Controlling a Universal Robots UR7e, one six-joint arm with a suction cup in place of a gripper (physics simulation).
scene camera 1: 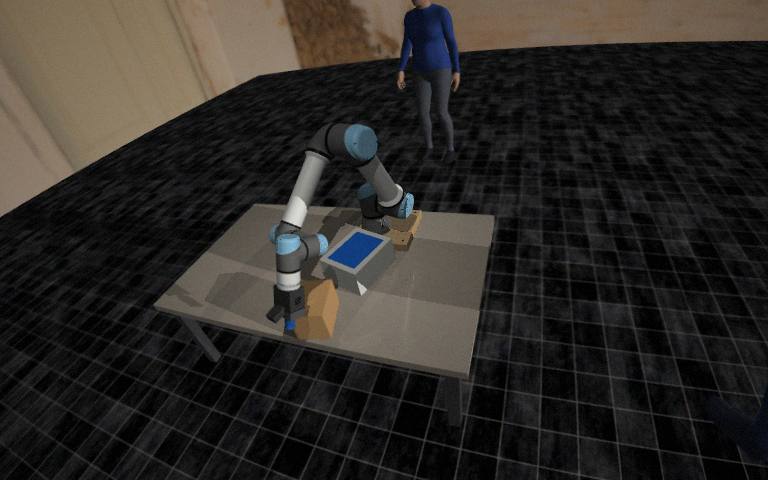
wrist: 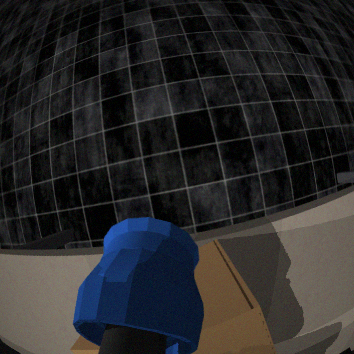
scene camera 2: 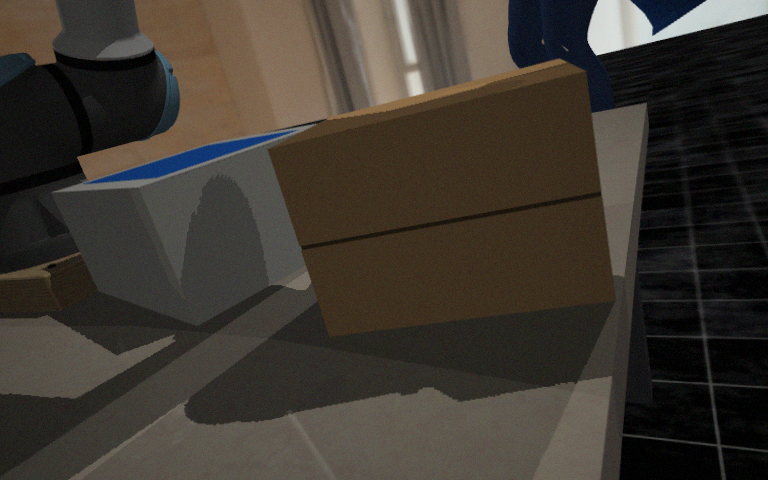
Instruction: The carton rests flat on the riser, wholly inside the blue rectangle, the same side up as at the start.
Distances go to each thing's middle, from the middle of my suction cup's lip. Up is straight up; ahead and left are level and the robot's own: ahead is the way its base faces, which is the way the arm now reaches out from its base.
The brown carton [scene camera 2: 481, 199] lies 140 mm behind my suction cup, 90 mm below it and 20 mm to the left of it. From my suction cup the other things lie so: riser [scene camera 2: 190, 235]: 420 mm behind, 140 mm to the left, 90 mm below.
